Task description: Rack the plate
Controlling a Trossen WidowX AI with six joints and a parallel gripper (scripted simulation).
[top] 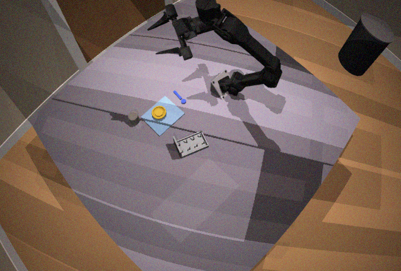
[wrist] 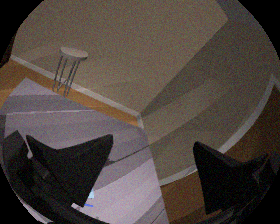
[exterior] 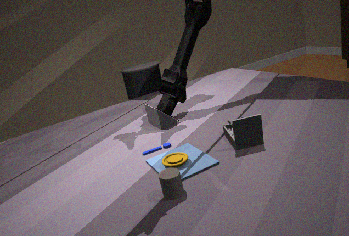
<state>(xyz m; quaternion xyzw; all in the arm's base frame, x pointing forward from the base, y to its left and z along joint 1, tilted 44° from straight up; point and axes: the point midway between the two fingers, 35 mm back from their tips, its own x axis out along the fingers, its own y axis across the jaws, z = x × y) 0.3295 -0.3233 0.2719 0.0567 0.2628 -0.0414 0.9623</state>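
Now: gripper tip 20 mm short of the yellow plate, 10 mm to the left of it and 480 mm above it. Also, from my gripper tip: blue spoon: 100 mm behind, 20 mm to the right, 490 mm below; light blue mat: 20 mm ahead, 490 mm below; cup: 130 mm ahead, 60 mm to the right, 470 mm below.
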